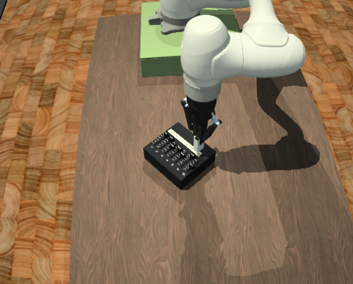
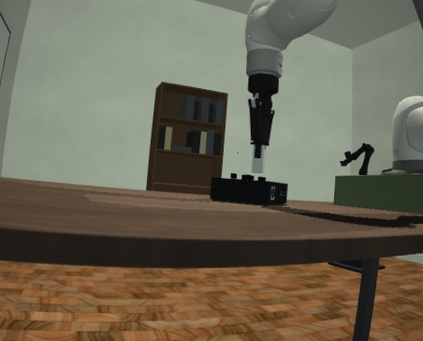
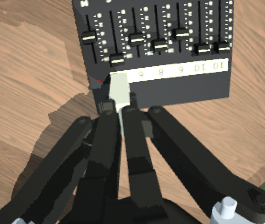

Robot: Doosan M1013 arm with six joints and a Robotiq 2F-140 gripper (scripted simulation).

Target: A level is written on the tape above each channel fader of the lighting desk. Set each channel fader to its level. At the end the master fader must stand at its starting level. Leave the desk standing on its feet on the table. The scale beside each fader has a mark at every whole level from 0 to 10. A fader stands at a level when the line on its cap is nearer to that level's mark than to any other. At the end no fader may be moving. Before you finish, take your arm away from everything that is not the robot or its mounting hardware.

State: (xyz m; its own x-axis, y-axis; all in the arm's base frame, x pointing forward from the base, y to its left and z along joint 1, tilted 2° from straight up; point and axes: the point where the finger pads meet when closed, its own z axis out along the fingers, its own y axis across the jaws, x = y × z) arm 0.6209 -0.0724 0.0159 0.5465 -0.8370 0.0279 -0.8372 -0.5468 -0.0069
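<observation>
Now: hand 50 mm short of the master fader, 40 mm above it and 30 mm to the left of it.
</observation>
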